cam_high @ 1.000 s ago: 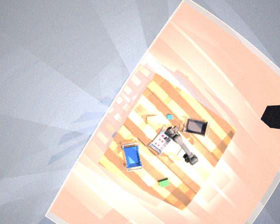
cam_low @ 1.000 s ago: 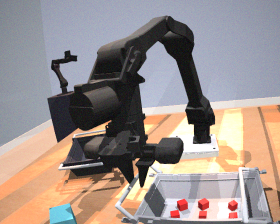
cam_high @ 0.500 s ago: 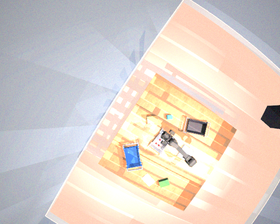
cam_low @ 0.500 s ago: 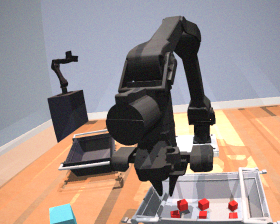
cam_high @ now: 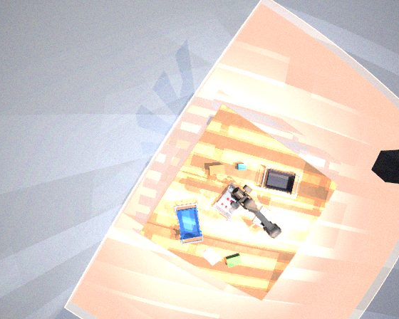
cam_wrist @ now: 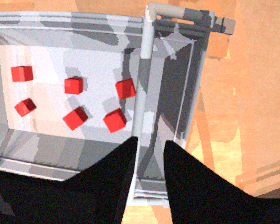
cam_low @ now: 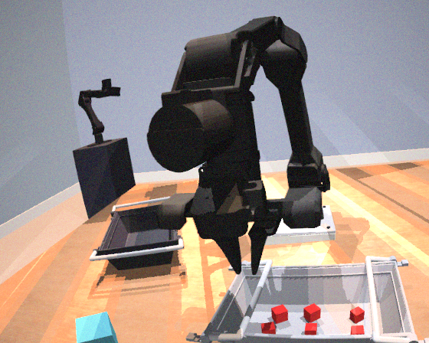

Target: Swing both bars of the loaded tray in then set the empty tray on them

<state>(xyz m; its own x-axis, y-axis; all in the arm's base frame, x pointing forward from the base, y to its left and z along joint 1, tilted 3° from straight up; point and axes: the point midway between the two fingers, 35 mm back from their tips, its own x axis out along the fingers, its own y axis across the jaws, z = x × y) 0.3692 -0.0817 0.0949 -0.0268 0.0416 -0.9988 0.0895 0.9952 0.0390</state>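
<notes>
My gripper tip is 260 mm past the dark tray, 280 mm to the left of it and 50 mm above it. Also, from my gripper tip: cyan cube 80 mm ahead, 200 mm to the right, 80 mm below; tan block 230 mm ahead, 70 mm to the right, 70 mm below; green block 330 mm behind, 500 mm to the left, 80 mm below.
</notes>
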